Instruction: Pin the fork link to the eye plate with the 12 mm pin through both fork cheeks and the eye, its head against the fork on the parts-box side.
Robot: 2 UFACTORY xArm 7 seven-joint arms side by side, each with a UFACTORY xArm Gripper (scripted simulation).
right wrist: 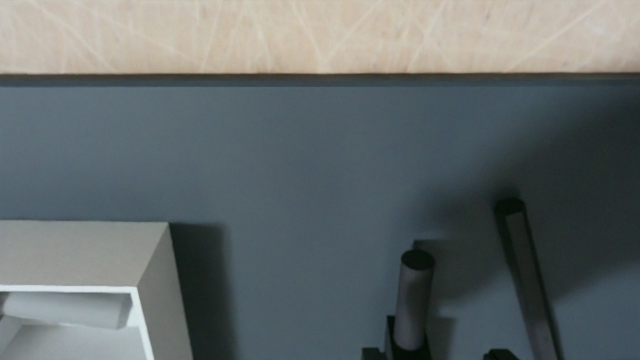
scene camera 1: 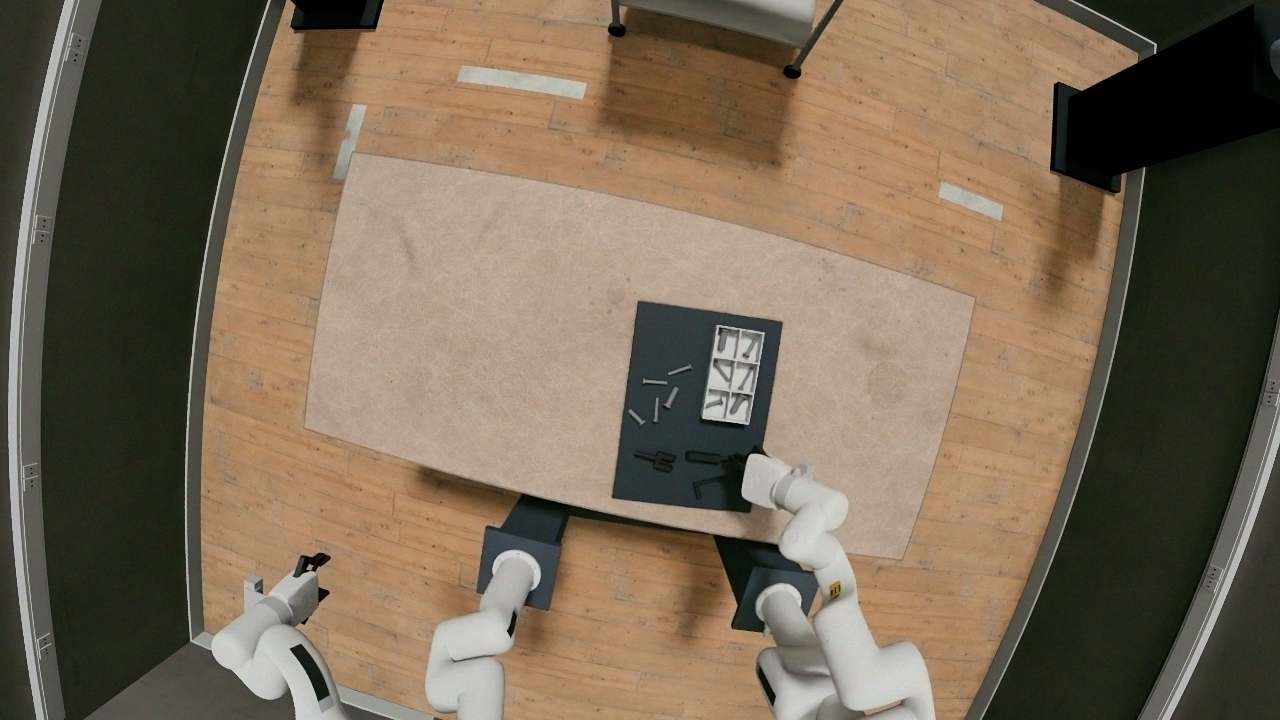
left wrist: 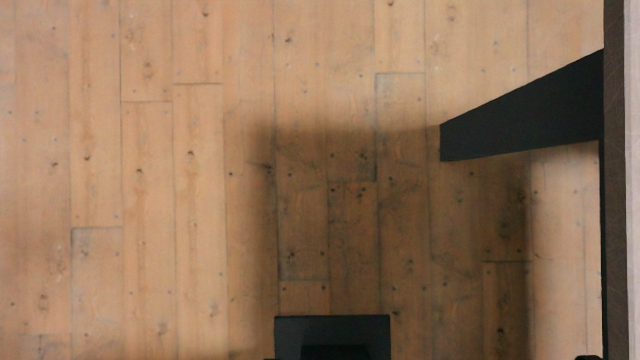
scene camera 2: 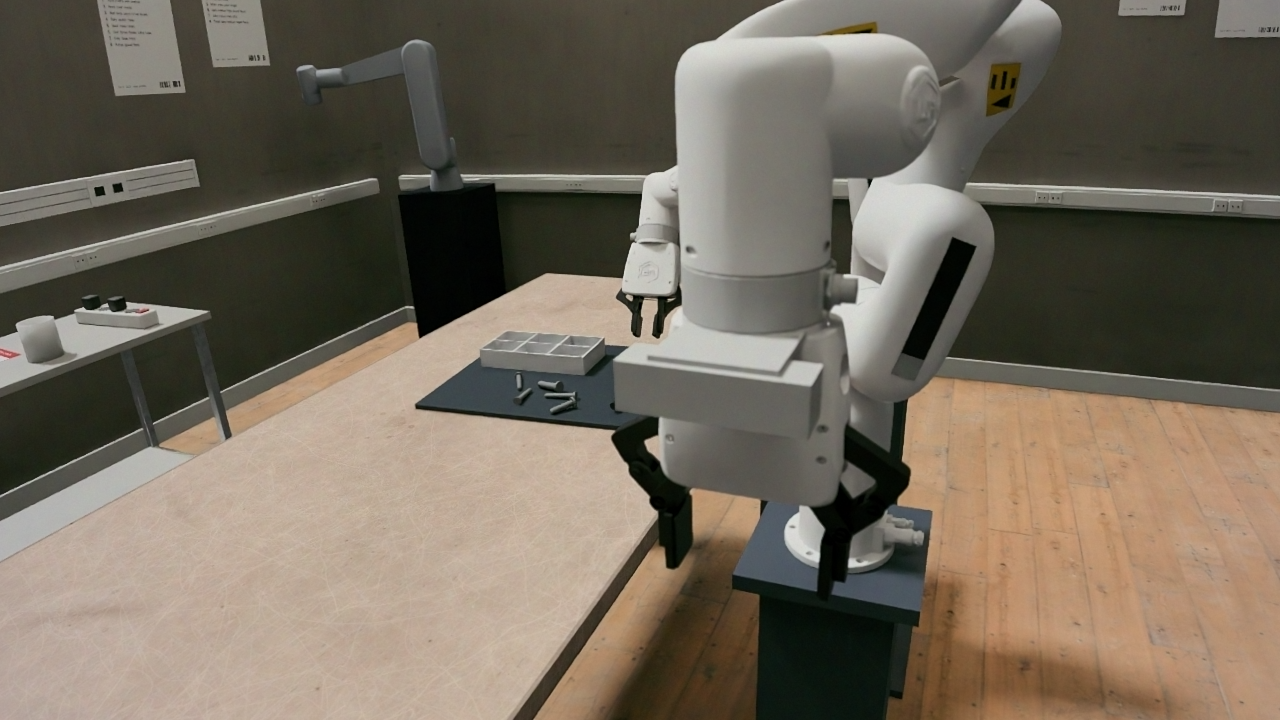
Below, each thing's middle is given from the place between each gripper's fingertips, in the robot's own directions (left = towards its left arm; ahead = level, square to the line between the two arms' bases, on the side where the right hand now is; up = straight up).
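Labels:
Right hand (scene camera 2: 646, 337): 100 mm to the right of the dark mat (scene camera 1: 666, 337), 100 mm short of it, 70 mm above it. White parts box (scene camera 1: 727, 359), from my right hand: 40 mm to the left, 200 mm ahead, 60 mm below. By its middle, the dark mat is nearer to my right hand than to my left hand.
From my left hand (scene camera 2: 751, 571): dark mat 78 cm to the right, 46 cm ahead, 24 cm below; white parts box 84 cm to the right, 56 cm ahead, 23 cm below.

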